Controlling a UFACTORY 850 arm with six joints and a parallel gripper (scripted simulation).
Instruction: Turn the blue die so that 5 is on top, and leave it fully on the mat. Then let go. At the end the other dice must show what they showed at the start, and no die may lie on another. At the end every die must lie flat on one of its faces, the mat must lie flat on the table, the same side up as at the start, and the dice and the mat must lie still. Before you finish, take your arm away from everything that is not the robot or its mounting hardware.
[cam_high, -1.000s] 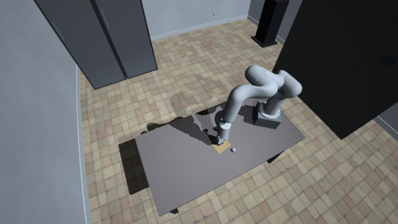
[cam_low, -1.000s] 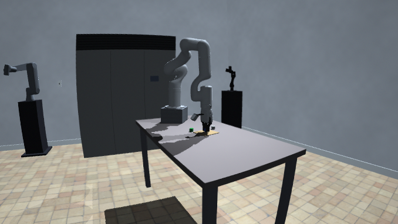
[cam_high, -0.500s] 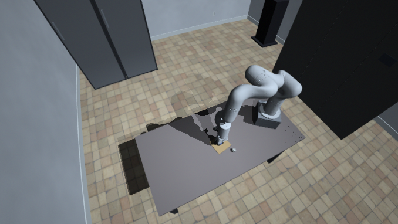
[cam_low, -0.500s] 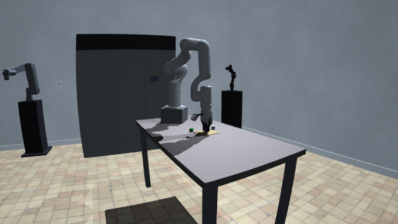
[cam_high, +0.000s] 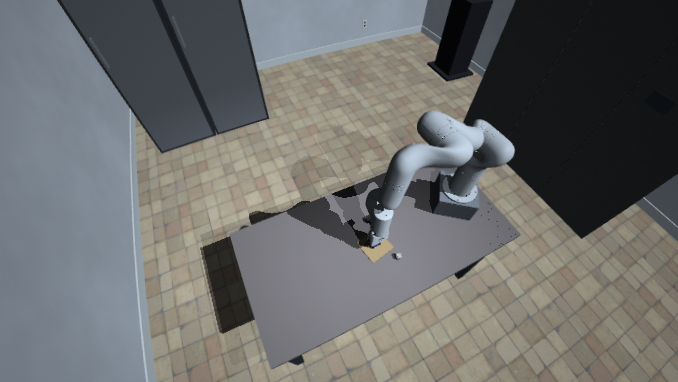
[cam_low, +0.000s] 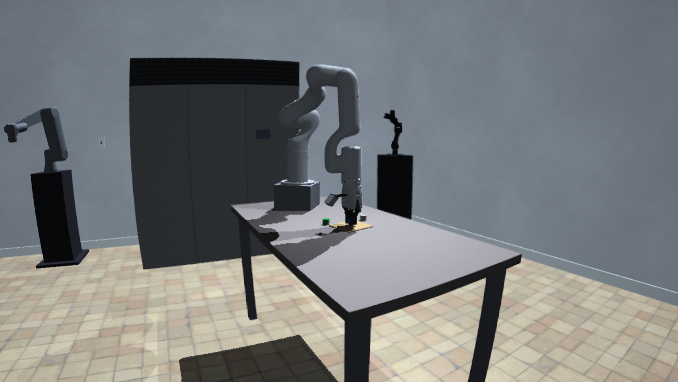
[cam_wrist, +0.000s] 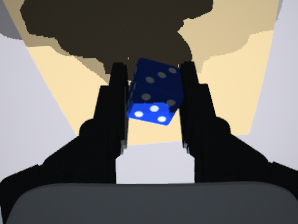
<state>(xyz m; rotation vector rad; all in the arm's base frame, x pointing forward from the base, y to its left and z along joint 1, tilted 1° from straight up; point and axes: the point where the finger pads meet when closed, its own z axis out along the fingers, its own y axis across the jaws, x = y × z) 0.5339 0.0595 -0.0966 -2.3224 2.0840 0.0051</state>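
My hand is 1 cm above the blue die. From my hand the other things lie so: white die (8 cm behind, 11 cm to the left, 2 cm below); then green die (8 cm behind, 8 cm to the right, 2 cm below); then mat (3 cm below).
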